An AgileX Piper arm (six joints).
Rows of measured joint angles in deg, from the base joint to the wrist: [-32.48 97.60 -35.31 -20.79 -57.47 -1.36]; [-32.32 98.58 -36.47 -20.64 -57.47 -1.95]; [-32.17 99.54 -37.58 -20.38 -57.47 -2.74]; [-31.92 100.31 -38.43 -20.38 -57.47 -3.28]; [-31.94 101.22 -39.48 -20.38 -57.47 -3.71]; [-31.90 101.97 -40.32 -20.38 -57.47 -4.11]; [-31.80 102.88 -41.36 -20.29 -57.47 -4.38]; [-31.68 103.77 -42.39 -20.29 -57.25 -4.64]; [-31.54 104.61 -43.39 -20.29 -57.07 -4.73]
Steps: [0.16 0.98 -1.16 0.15 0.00 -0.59]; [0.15 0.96 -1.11 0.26 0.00 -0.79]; [0.25 0.77 -0.85 0.00 0.00 -0.54]; [-0.02 0.91 -1.05 0.00 0.00 -0.43]; [0.04 0.75 -0.84 0.00 0.00 -0.40]; [0.10 0.91 -1.04 0.09 0.00 -0.27]; [0.12 0.89 -1.03 0.00 0.22 -0.26]; [0.14 0.84 -1.00 0.00 0.18 -0.09]
